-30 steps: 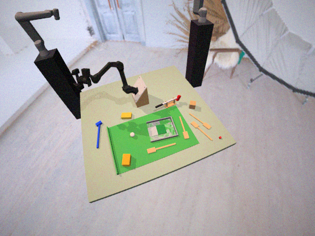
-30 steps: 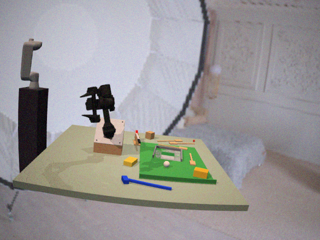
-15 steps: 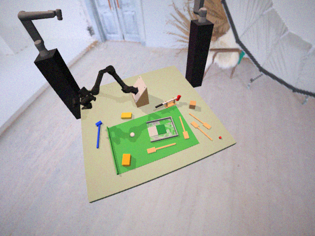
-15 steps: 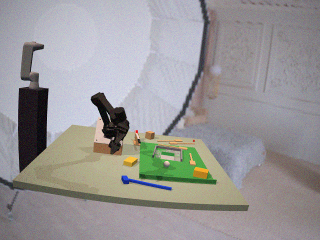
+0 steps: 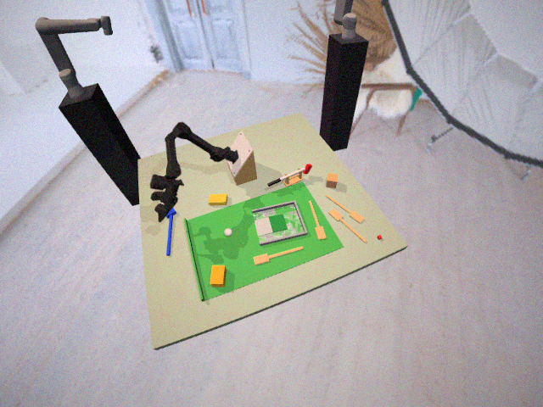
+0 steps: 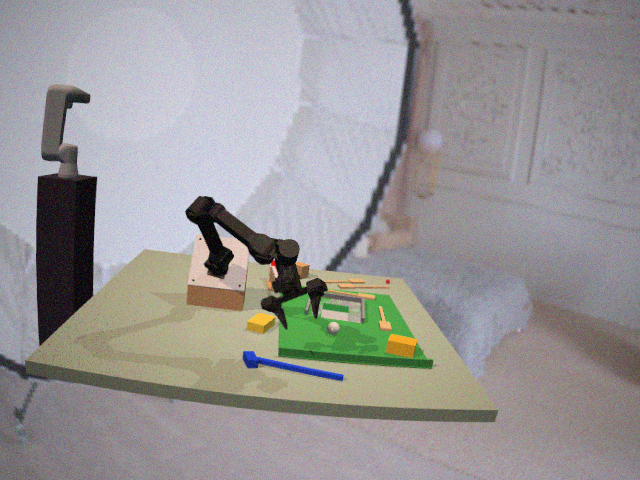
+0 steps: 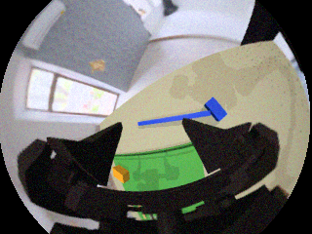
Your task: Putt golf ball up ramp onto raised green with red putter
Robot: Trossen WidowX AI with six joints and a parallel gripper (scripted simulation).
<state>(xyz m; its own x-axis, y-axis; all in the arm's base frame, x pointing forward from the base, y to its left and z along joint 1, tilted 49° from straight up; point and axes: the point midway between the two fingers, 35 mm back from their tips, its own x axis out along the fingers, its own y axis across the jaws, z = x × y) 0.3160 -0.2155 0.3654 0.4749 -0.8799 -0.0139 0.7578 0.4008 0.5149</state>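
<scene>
My gripper tip is 31 cm to the right of the white golf ball, 12 cm above it and 10 cm short of it. Also, from my gripper tip: green mat (46 cm to the left, 14 cm below, 14 cm ahead); then blue putter (13 cm below, 2 cm behind, 1 cm to the right); then red putter (73 cm to the left, 16 cm behind, 8 cm below).
</scene>
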